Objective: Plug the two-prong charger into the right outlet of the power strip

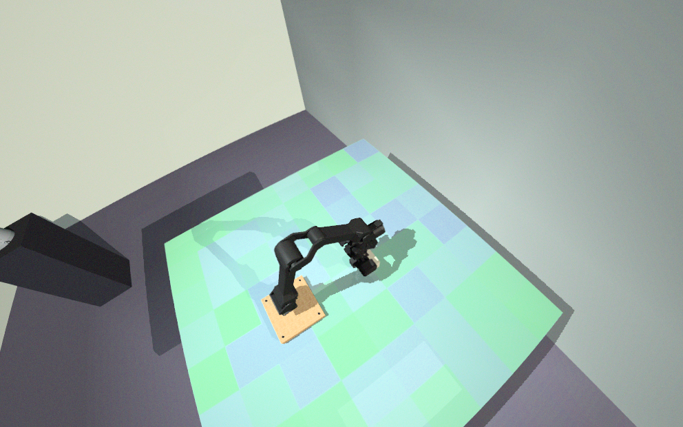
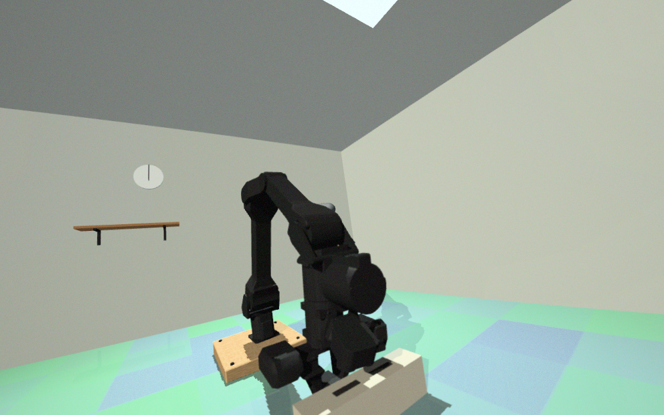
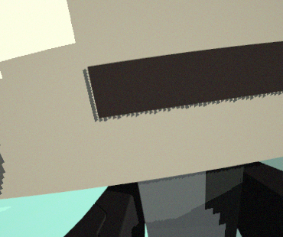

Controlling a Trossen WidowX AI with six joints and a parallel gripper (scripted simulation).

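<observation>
Right now the grey charger is 20 mm ahead of my gripper tip and 10 mm above it.
</observation>
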